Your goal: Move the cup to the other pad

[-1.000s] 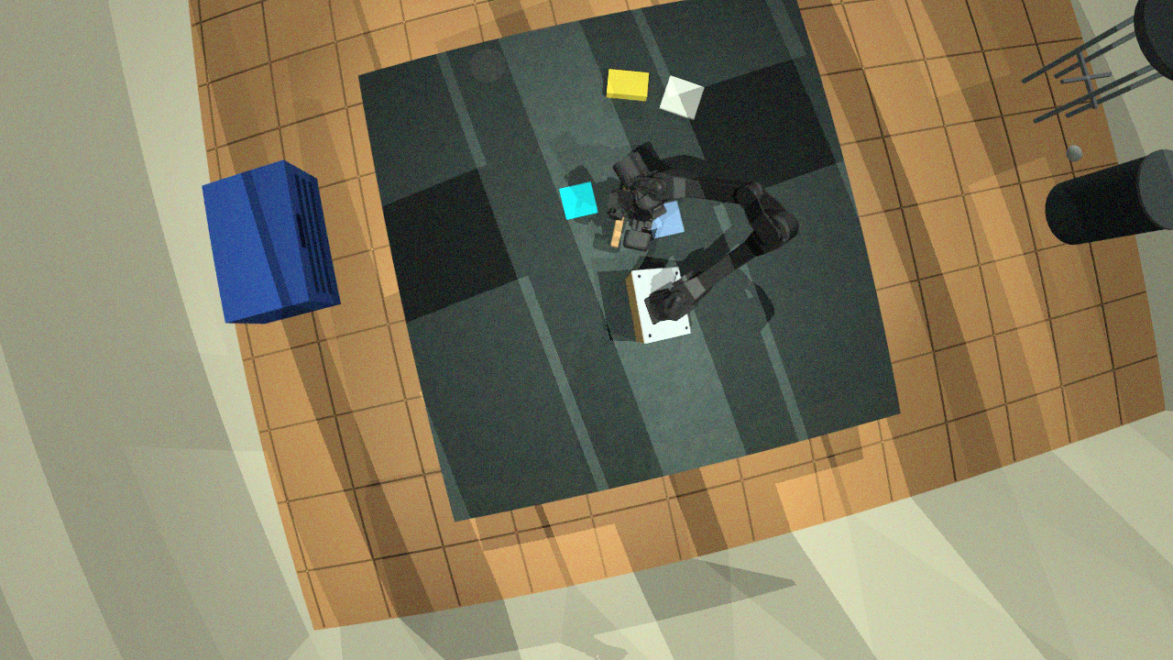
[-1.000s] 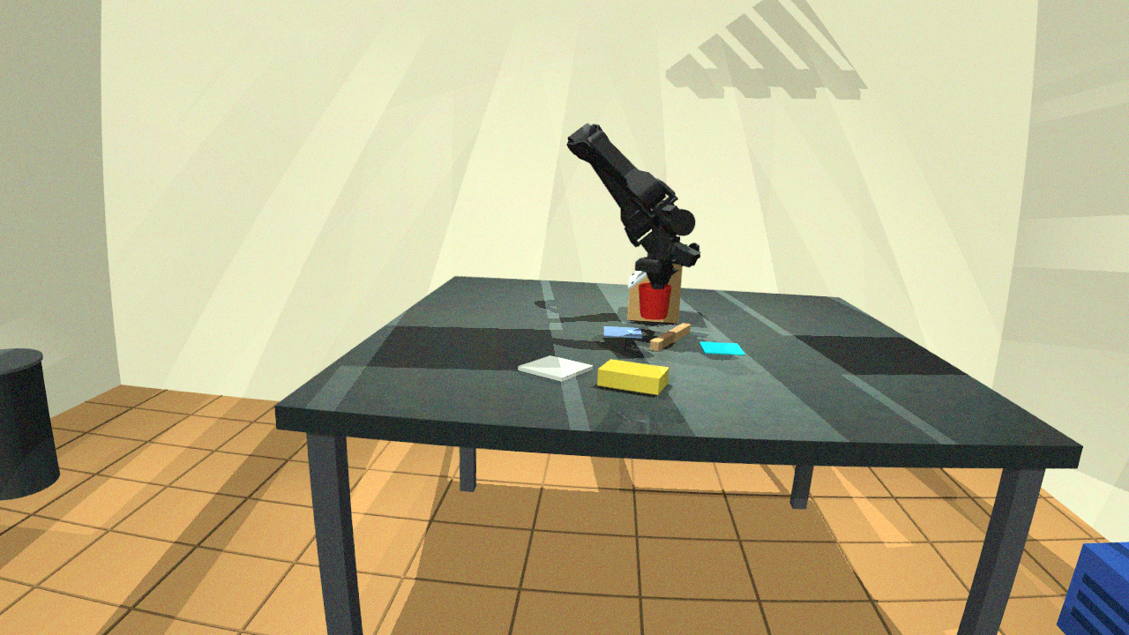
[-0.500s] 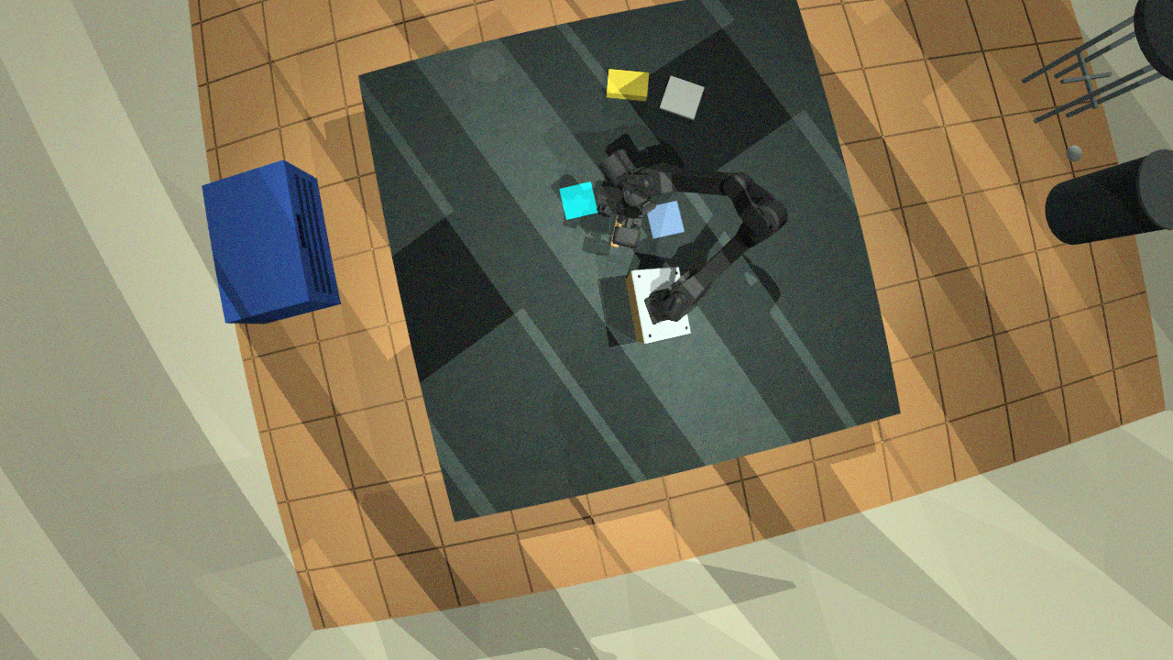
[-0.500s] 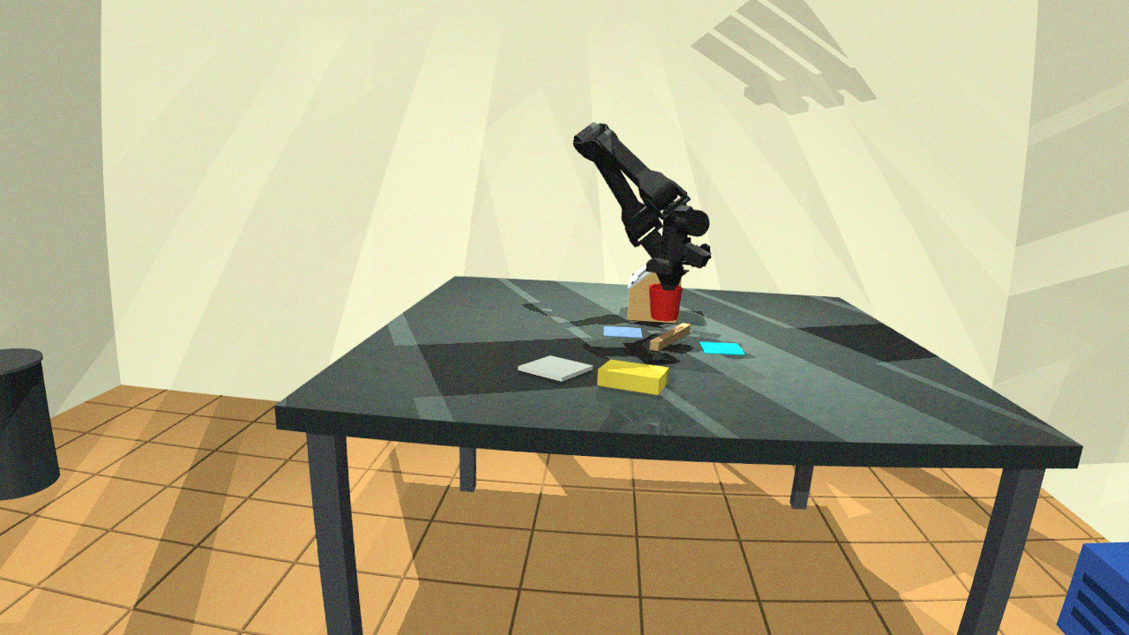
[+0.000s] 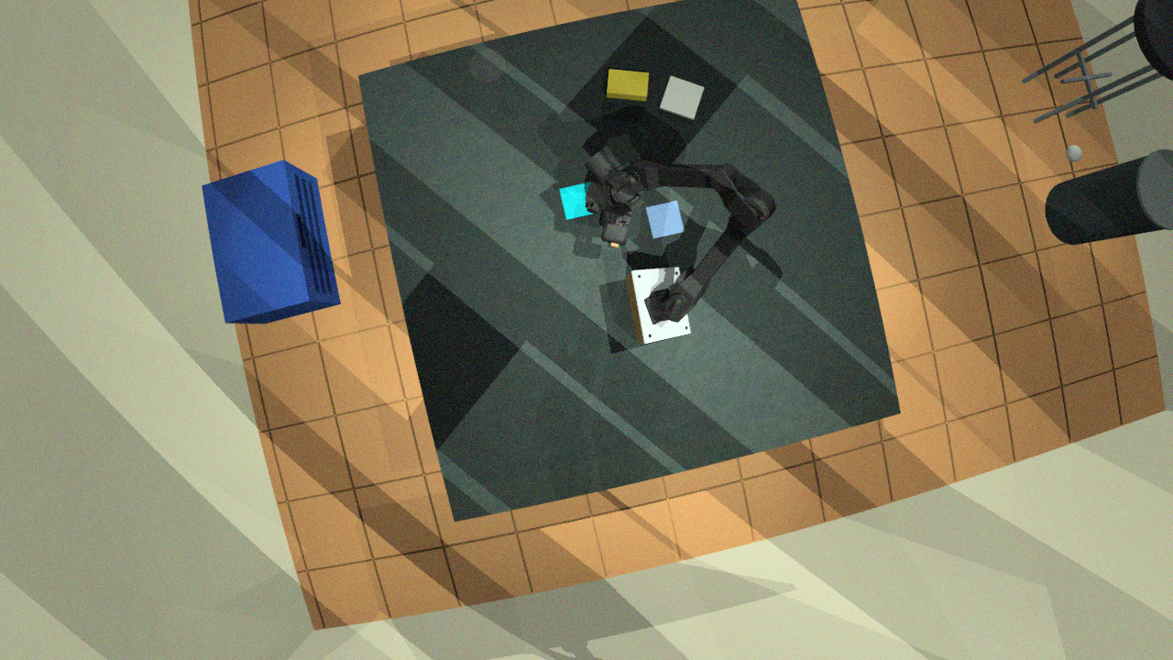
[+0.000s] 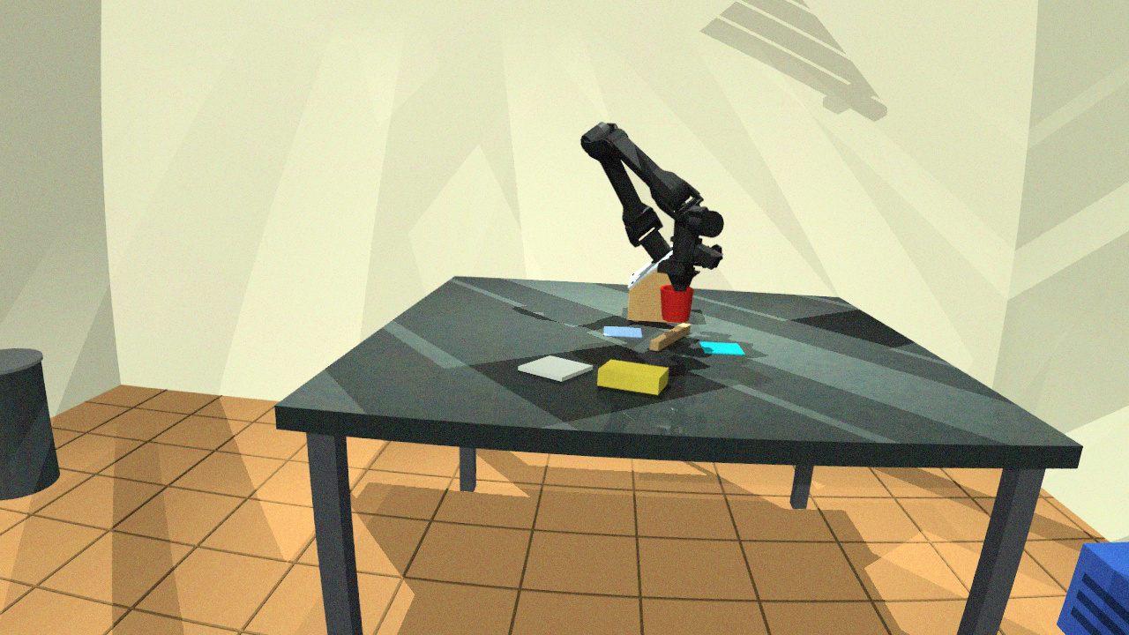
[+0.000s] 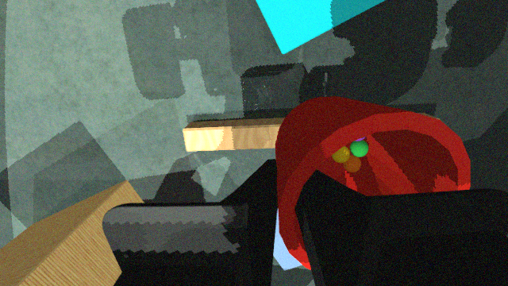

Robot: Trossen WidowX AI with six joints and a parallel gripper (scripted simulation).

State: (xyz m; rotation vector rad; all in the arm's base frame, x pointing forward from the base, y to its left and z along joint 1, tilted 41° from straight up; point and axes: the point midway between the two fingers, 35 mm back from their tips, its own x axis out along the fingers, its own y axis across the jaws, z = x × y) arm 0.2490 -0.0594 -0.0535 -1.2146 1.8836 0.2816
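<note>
Now: the cyan pad 9 cm below my gripper tip, 9 cm ahead of it and 8 cm to the left of it. Round my gripper tip: pale blue pad (12 cm to the right, 9 cm below, 5 cm behind); red cup (3 cm ahead, 2 cm to the right); wooden stick (9 cm below, 2 cm to the right, 2 cm ahead).
</note>
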